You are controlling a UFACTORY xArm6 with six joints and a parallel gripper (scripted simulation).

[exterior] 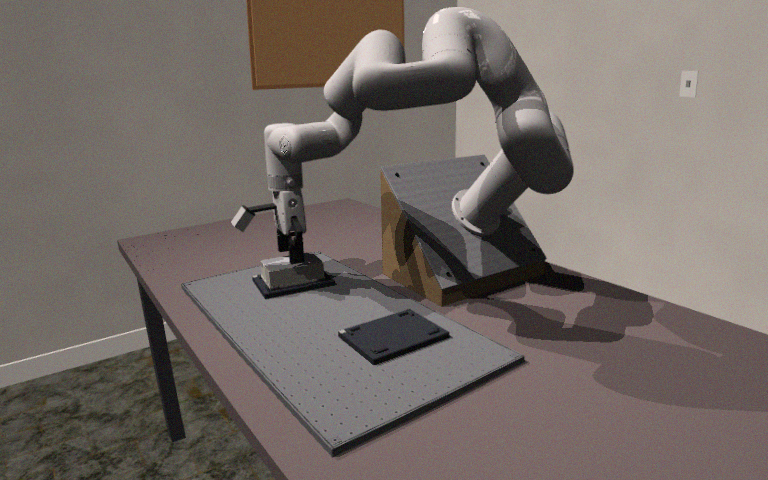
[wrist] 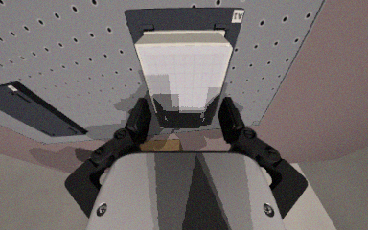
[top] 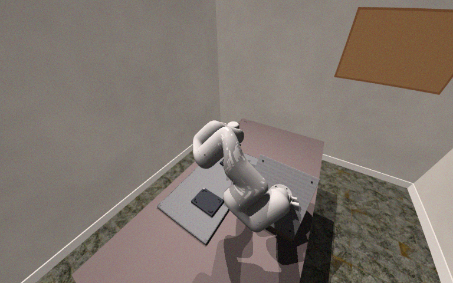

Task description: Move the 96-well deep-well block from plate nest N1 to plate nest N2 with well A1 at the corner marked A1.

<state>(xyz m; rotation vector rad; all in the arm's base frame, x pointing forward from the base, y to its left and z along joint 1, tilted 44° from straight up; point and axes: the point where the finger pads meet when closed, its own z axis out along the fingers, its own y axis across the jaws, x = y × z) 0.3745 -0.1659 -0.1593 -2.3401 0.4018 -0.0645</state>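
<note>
My hand is 4 cm above the white deep-well block.
</note>
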